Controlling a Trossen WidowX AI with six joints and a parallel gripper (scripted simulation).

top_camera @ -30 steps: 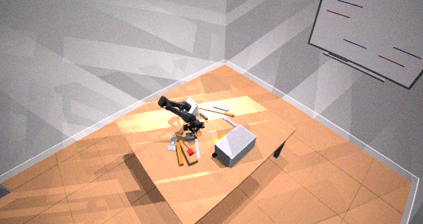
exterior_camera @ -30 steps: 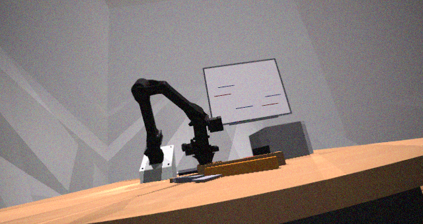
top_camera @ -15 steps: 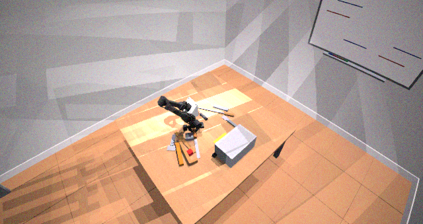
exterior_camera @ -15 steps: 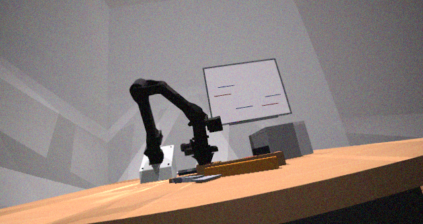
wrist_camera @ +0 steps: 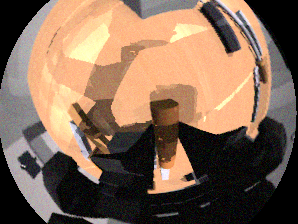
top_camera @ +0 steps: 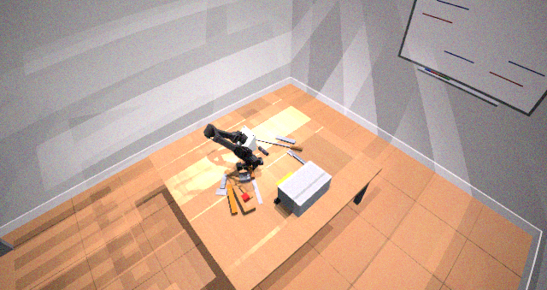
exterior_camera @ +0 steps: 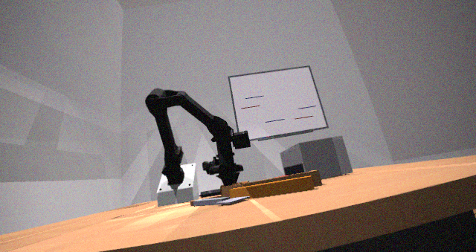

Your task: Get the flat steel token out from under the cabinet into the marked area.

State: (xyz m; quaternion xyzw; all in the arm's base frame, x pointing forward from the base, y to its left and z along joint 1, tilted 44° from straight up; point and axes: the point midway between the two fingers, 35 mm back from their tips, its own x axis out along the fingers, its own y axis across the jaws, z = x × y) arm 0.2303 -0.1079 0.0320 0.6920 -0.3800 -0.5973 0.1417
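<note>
The grey block lies 7 cm to the right of my gripper tip, 2 cm ahead of it and 1 cm above it. From my gripper tip the other things lie so: orange bar: 23 cm to the right, 12 cm ahead; then thin wooden stick: 13 cm to the right, 3 cm ahead; then red block: 17 cm ahead, 16 cm to the right, 1 cm above.
</note>
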